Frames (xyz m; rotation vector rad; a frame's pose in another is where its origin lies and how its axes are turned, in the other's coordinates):
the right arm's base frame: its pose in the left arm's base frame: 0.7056 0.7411 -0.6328 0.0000 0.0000 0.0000
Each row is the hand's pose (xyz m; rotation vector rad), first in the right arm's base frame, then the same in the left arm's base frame.
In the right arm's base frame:
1: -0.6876 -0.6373 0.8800 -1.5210 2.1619 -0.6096
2: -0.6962 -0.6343 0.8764 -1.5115 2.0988 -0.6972
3: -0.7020 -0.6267 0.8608 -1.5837 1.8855 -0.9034
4: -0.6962 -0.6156 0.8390 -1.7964 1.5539 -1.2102
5: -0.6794 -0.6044 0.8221 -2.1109 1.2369 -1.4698
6: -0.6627 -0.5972 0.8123 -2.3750 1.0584 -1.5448
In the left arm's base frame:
1: 0.0180 0.1038 0.2472 -1.5210 2.1619 -0.6096
2: 0.0094 0.1068 0.2436 -1.5115 2.0988 -0.6972
3: 0.0036 0.1144 0.2280 -1.5837 1.8855 -0.9034
4: 0.0094 0.1255 0.2062 -1.7964 1.5539 -1.2102
5: 0.0262 0.1367 0.1893 -2.1109 1.2369 -1.4698
6: 0.0429 0.1439 0.1795 -2.3750 1.0584 -1.5448

